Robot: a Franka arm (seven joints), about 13 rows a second.
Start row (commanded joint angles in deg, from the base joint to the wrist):
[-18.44 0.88 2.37 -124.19 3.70 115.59 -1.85]
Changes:
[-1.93 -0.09 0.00 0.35 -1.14 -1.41 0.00]
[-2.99 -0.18 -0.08 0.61 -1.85 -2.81 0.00]
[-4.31 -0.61 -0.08 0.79 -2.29 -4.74 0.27]
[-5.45 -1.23 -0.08 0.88 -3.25 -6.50 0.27]
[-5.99 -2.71 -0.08 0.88 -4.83 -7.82 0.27]
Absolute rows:
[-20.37 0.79 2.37 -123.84 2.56 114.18 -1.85]
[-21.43 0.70 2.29 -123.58 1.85 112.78 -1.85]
[-22.75 0.27 2.29 -123.40 1.41 110.85 -1.58]
[-23.89 -0.35 2.29 -123.31 0.45 109.09 -1.58]
[-24.43 -1.83 2.29 -123.31 -1.13 107.77 -1.58]

